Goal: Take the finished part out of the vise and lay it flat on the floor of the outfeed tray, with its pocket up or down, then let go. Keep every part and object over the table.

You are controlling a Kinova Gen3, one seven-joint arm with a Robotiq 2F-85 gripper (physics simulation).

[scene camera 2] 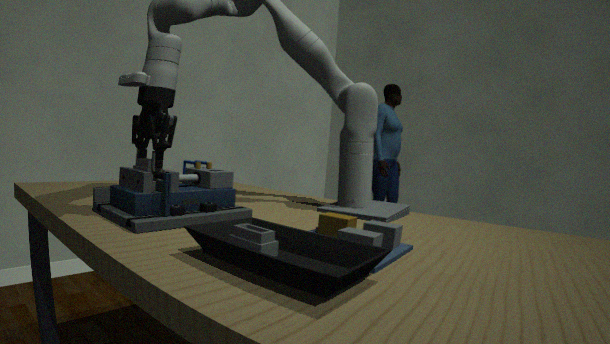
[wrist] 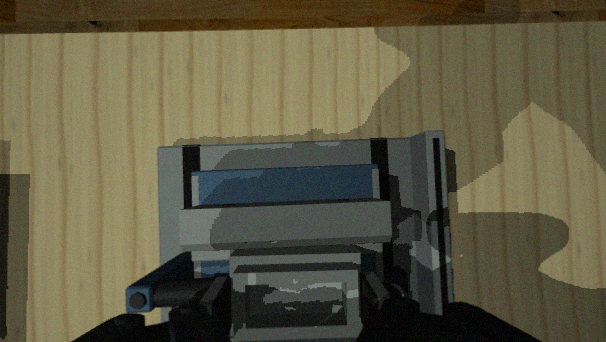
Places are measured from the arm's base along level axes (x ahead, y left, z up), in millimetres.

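Where they show: gripper, fingertip midpoint: (scene camera 2: 148,169) (wrist: 296,295); arm's base, link origin: (scene camera 2: 353,204).
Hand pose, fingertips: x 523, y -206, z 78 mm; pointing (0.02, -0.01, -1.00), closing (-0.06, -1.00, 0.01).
Observation:
Each offset is from my fingertips to the top centre of the thing. "spot": to the spot under its first point.
The finished part {dx +2, dy +0, dz +20 mm} (scene camera 2: 144,164) (wrist: 296,266) is a grey block standing in the vise {dx -68, dy +1, dz +3 mm} (scene camera 2: 135,201) (wrist: 285,186), its rectangular pocket facing up in the wrist view. Its top shows above the grey fixed jaw (scene camera 2: 135,180) (wrist: 285,224); its lower portion is hidden. My gripper (scene camera 2: 149,165) (wrist: 296,295) points down and is shut on the part, with one finger against each side. The black outfeed tray (scene camera 2: 295,272) has sloping walls and stands in front of the vise in the scene view. A similar grey pocketed part {dx +20, dy +289, dz -49 mm} (scene camera 2: 256,239) lies in its left portion, pocket up.
A blue post {spot: dx +10, dy +78, dz -36 mm} (scene camera 2: 166,194) (wrist: 138,299) with a dark rod stands beside the vise jaws. The other jaw block {dx -163, dy +11, dz +0 mm} (scene camera 2: 216,179) is to the right. A yellow block {dx -193, dy +313, dz -52 mm} (scene camera 2: 337,224) and grey blocks stand behind the tray. A person (scene camera 2: 389,132) stands behind the table, near the arm's base.

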